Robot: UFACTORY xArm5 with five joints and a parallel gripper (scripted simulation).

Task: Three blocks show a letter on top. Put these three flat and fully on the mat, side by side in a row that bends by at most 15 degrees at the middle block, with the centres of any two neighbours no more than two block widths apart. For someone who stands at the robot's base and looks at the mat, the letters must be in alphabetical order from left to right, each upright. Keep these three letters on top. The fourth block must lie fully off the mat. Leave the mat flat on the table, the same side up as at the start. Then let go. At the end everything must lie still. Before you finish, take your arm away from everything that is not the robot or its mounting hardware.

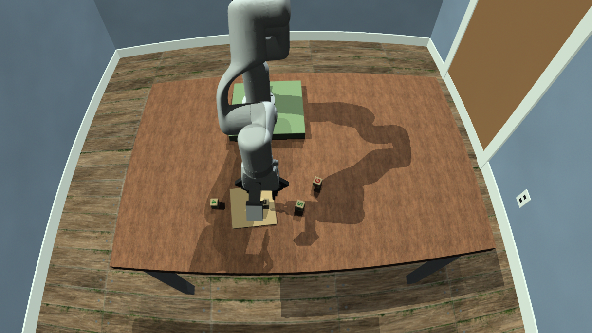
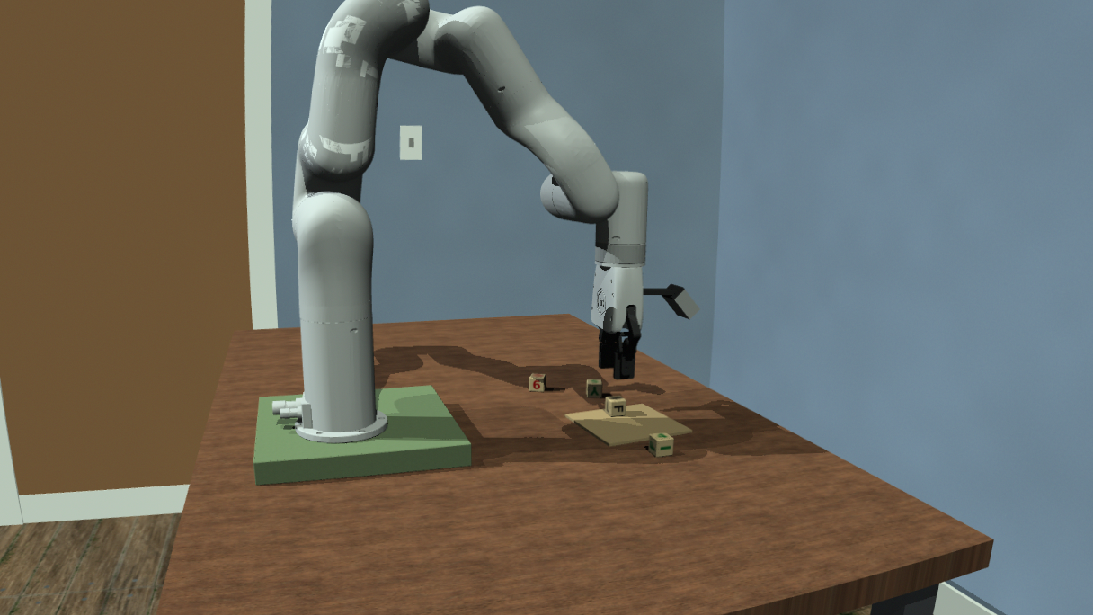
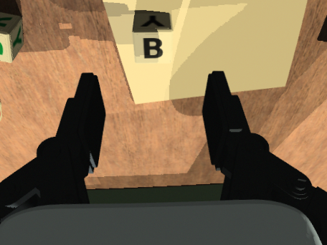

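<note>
My hand is 90 mm above the tan mat, 40 mm to the left of it and 10 mm short of it. From my hand the other things lie so: cream block (160 mm to the right, 70 mm below, 10 mm ahead).
</note>
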